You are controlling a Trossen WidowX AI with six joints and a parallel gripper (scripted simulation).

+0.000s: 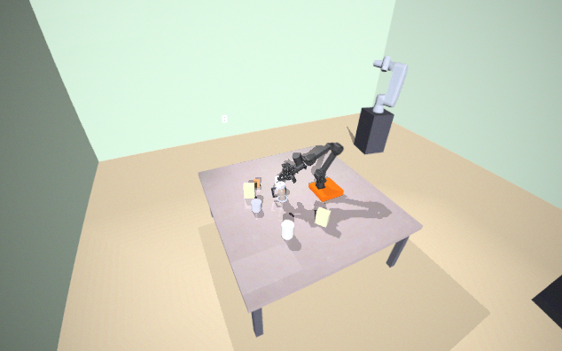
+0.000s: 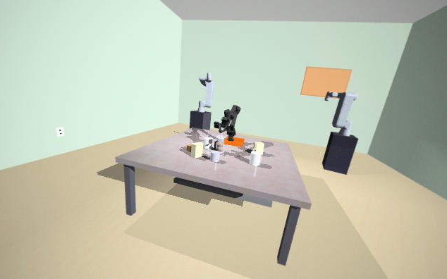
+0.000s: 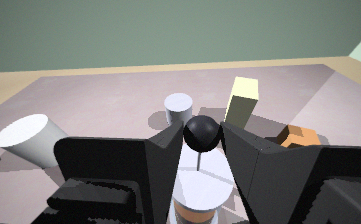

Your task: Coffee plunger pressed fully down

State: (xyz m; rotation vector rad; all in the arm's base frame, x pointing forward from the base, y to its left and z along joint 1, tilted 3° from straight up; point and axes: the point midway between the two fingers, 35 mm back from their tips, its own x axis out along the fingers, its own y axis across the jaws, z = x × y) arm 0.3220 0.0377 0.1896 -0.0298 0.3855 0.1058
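My gripper tip is now 100 mm above the coffee press, 10 mm to the left of it and 10 mm past it. Round my gripper tip: small orange block (210 mm to the right, 170 mm below, 120 mm ahead); then grey cylinder (180 mm ahead, 160 mm below, 60 mm to the left).
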